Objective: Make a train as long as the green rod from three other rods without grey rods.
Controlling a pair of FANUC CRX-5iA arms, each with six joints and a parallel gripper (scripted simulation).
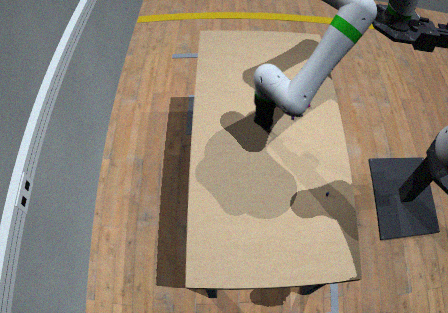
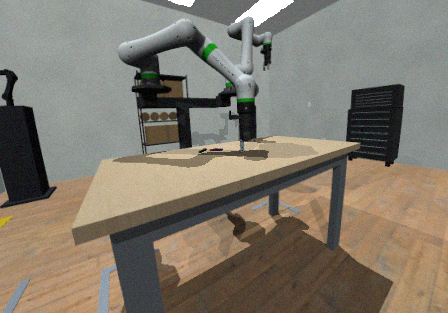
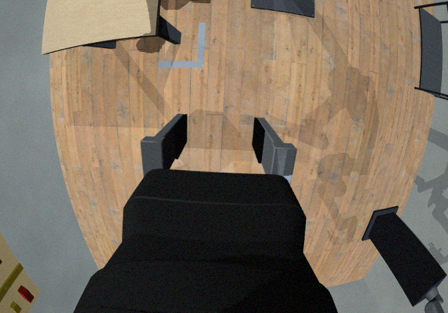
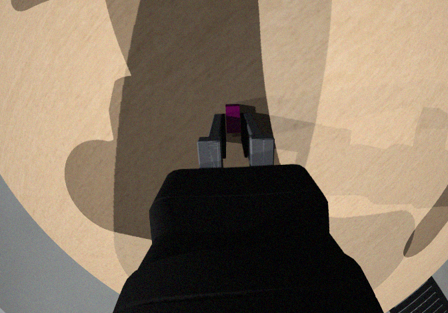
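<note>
Right now the green rod is 180 mm behind my right hand, 150 mm to the right of it and 20 mm below it. Also, from my right hand: orange rod 160 mm behind, 90 mm to the right, 20 mm below; grey rod 170 mm behind, 60 mm to the right, 20 mm below; purple rod 140 mm behind, 70 mm to the right, 20 mm below.
</note>
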